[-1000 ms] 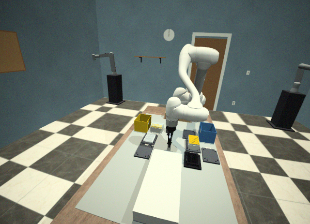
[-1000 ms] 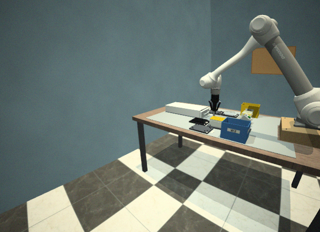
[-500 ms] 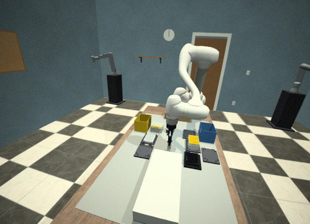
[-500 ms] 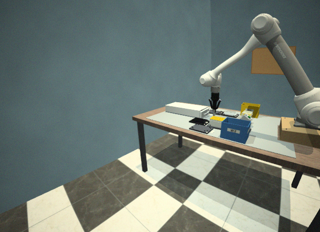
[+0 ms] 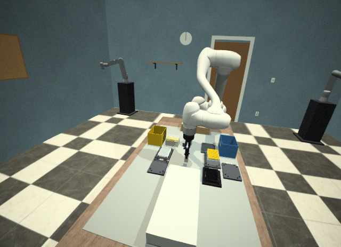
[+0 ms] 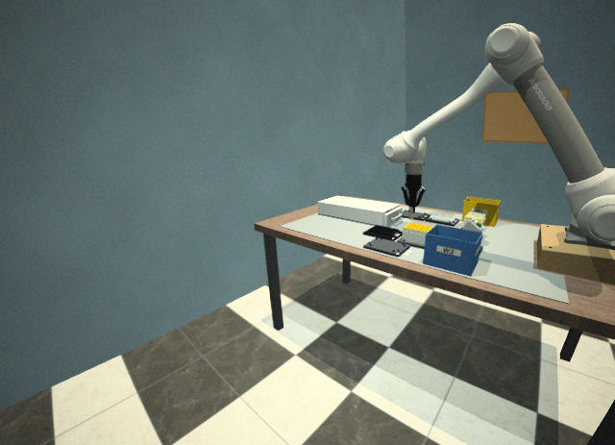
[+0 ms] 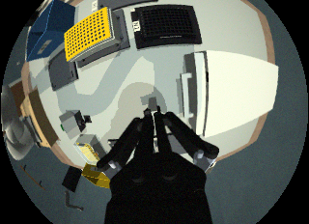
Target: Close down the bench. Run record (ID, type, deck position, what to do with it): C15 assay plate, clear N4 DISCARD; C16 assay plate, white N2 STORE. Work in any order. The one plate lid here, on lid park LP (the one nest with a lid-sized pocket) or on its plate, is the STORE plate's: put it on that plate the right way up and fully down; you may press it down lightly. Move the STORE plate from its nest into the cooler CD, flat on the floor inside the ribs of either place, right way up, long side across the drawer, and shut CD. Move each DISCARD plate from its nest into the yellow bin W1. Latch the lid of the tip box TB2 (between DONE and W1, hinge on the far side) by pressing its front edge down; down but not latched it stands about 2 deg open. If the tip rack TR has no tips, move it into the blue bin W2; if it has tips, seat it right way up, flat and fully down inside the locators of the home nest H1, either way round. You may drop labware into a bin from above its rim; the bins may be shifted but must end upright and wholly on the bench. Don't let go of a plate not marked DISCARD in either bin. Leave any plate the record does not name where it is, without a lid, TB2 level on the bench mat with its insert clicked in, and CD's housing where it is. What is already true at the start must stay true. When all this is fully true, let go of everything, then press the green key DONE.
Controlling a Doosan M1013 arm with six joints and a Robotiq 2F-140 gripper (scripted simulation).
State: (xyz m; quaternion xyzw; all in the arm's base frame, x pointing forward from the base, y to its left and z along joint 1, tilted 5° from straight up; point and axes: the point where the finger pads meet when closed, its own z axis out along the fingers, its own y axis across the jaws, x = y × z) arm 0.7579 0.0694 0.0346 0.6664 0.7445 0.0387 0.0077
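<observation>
My gripper is now 9 cm past the clear plate, 20 cm to the left of it and 6 cm above it. From my hand the other things lie so: clear plate lid 17 cm ahead, 2 cm to the left, 5 cm below; black plate 5 cm ahead, 19 cm to the left, 6 cm below; white plate 17 cm ahead, 2 cm to the left, 5 cm below.
</observation>
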